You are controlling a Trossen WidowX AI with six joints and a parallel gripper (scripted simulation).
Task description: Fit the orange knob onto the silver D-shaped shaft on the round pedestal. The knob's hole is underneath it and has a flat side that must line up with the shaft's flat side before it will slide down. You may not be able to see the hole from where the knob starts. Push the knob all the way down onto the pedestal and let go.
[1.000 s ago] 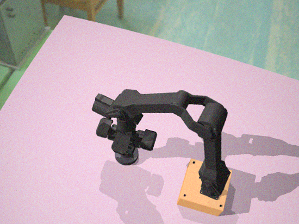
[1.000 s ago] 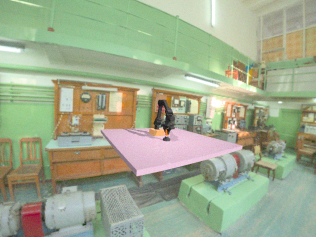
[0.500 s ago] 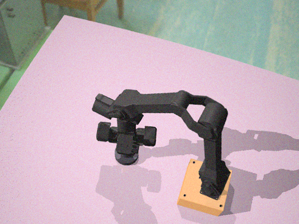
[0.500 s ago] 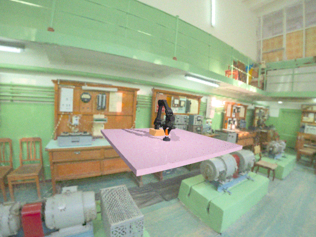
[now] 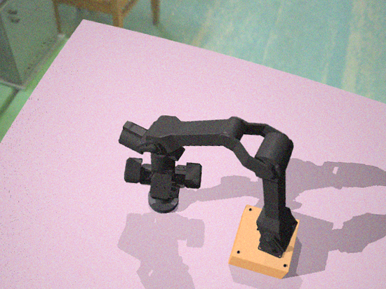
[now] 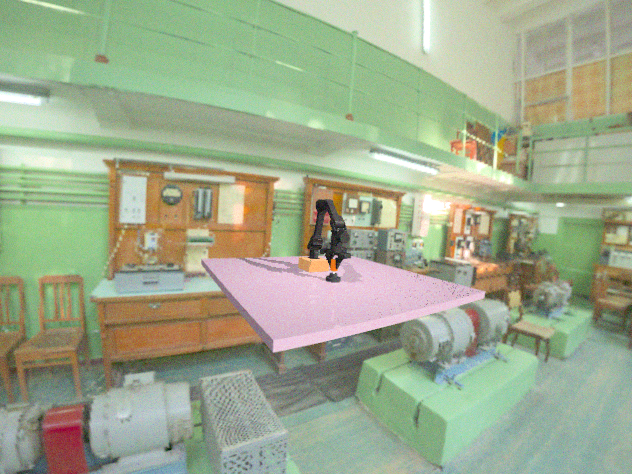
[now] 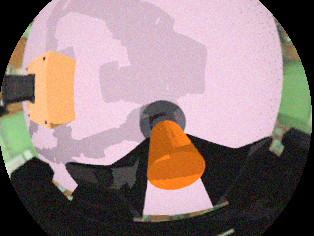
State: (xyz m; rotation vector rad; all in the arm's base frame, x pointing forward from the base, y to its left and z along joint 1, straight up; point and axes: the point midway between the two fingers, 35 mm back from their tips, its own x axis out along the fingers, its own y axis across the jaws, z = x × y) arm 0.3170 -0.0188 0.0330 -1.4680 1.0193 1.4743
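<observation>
The orange knob lies 3 cm above my gripper tip. Round my gripper tip: dark round pedestal 4 cm below.
</observation>
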